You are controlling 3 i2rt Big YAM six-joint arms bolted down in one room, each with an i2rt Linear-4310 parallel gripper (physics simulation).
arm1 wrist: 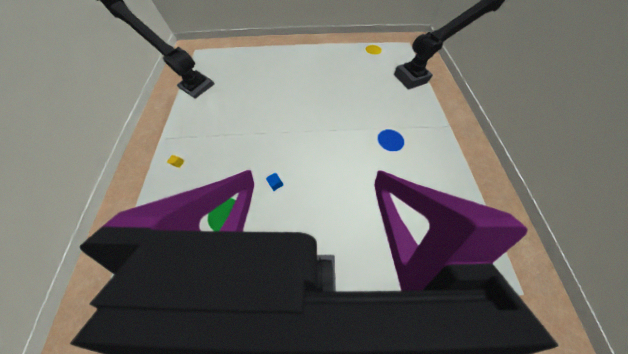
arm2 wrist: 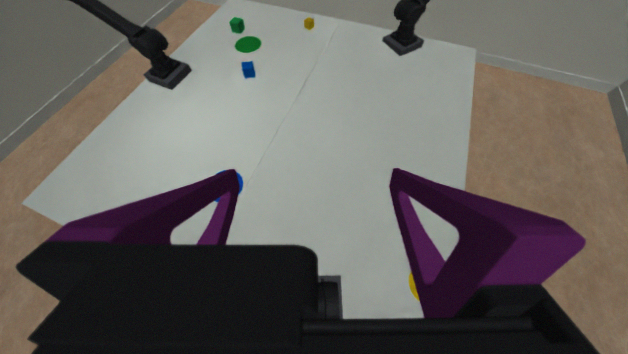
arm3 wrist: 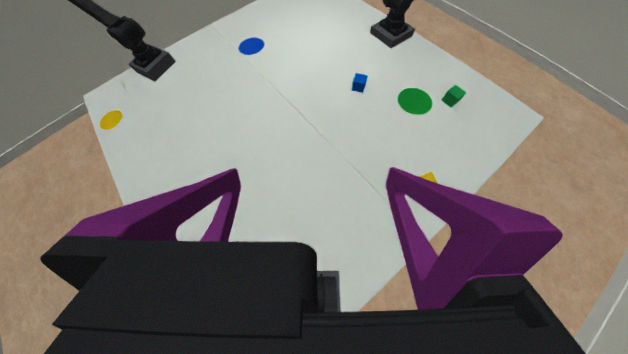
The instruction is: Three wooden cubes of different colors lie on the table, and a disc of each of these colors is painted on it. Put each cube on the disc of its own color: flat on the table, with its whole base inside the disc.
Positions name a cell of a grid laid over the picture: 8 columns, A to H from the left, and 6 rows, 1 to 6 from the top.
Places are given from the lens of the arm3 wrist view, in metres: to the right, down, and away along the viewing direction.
green disc (arm3 wrist: F2): 0.43, -0.32, 0.85
